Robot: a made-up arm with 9 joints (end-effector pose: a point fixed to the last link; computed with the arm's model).
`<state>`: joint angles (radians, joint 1 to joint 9).
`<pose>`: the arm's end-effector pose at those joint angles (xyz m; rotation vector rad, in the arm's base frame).
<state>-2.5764 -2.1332 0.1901 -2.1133 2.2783 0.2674 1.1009 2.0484 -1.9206</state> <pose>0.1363 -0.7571 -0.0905 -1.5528 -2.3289 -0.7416</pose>
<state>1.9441 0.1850 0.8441 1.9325 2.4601 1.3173 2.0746 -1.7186 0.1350</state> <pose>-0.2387 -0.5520 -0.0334 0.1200 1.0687 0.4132</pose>
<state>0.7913 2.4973 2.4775 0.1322 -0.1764 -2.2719 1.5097 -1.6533 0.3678</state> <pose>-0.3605 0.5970 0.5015 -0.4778 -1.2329 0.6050</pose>
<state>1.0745 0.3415 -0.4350 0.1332 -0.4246 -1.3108 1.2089 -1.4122 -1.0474</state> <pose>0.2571 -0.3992 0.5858 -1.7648 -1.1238 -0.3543</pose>
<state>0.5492 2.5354 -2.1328 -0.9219 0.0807 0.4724 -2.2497 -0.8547 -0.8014</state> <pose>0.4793 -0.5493 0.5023 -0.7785 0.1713 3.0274</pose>
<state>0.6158 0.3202 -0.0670 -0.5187 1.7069 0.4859 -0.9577 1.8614 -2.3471</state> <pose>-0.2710 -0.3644 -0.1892 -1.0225 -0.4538 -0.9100</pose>
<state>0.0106 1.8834 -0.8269 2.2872 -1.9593 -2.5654 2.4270 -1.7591 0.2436</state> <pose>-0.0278 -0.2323 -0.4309 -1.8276 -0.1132 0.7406</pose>
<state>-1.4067 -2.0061 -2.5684 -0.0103 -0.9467 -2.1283 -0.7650 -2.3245 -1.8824</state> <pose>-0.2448 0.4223 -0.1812 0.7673 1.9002 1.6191</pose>
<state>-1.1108 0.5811 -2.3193 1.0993 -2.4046 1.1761 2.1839 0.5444 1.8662</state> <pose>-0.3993 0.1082 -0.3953 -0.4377 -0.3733 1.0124</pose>
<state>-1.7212 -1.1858 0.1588 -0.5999 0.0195 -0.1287 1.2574 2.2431 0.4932</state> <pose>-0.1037 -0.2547 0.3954 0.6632 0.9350 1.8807</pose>
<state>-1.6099 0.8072 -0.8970 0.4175 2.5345 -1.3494 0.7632 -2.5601 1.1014</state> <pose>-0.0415 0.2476 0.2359 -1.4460 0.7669 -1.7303</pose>
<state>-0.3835 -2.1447 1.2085 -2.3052 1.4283 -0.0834 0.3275 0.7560 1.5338</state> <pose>0.6514 0.3869 0.0277 1.6158 0.7390 2.4187</pose>
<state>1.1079 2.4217 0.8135 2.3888 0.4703 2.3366 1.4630 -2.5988 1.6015</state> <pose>-0.7396 0.5060 -0.8398 -2.3290 1.5136 1.0993</pose>
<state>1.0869 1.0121 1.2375 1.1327 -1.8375 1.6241 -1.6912 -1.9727 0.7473</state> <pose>-0.6755 -0.4763 -0.0139 0.1201 2.7611 0.3536</pose>
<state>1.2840 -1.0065 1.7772 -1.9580 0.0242 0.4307 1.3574 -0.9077 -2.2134</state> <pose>-0.7619 -0.1093 -0.4035 2.4479 0.9630 1.5489</pose>
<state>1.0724 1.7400 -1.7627 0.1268 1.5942 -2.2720 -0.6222 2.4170 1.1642</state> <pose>1.0348 -0.2718 -0.4696 2.4875 -0.2419 0.8433</pose>
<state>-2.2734 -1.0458 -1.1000 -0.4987 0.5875 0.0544 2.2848 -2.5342 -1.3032</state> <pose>-0.3814 0.6216 0.0769 1.9321 -1.2083 0.1431</pose>
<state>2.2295 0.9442 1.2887 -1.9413 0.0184 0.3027 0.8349 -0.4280 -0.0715</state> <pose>-0.5266 -0.4942 -0.0375 0.5976 1.7883 -1.5977</pose>
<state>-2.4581 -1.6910 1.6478 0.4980 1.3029 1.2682 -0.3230 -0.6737 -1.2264</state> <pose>0.3096 -0.4112 0.2142 -0.0657 -0.6115 -0.3599</pose>
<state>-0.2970 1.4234 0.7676 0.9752 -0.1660 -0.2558 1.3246 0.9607 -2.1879</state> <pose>-0.2741 0.2685 -0.2407 -1.7385 -1.6632 -0.3036</pose>
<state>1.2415 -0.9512 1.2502 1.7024 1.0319 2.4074 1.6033 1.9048 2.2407</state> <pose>-0.4514 0.3892 0.8286 -0.1725 1.2976 1.6544</pose>
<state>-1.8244 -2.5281 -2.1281 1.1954 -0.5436 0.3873 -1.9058 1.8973 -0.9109</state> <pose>-0.7542 0.4961 0.9727 1.9933 -1.0571 1.5112</pose>
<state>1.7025 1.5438 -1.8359 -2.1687 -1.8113 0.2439 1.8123 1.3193 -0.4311</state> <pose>0.6975 0.0516 0.3167 -1.7781 -2.3807 -0.6012</pose>
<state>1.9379 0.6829 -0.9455 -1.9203 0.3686 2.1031 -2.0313 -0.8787 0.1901</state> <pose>0.6801 -0.0633 0.4930 1.2694 1.8081 -1.6097</pose>
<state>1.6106 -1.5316 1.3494 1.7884 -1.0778 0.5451 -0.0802 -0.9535 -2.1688</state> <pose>-0.6137 0.2434 0.2357 -0.9530 -2.3189 1.2505</pose>
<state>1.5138 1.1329 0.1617 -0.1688 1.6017 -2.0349 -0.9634 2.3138 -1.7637</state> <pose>-0.2370 -1.1767 -0.0172 -0.3294 1.0393 1.2306</pose>
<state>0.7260 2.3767 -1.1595 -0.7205 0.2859 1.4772 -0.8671 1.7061 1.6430</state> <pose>0.9549 -0.7888 0.0179 1.4477 1.1993 1.1993</pose>
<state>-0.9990 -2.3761 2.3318 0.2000 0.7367 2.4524 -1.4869 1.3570 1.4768</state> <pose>0.9599 0.6972 0.8082 -0.1693 0.2102 -0.8452</pose>
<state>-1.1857 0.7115 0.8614 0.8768 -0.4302 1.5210 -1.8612 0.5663 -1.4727</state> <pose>0.3391 0.9659 0.8600 0.7235 -2.2422 -0.8120</pose>
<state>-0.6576 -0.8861 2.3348 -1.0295 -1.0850 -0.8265 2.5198 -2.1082 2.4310</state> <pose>-0.2132 0.7443 -0.6355 -2.6061 -0.1279 0.8205</pose>
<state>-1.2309 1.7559 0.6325 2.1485 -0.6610 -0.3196 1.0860 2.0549 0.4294</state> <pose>0.3548 0.6158 0.0368 -0.0630 -0.8713 -0.6782</pose>
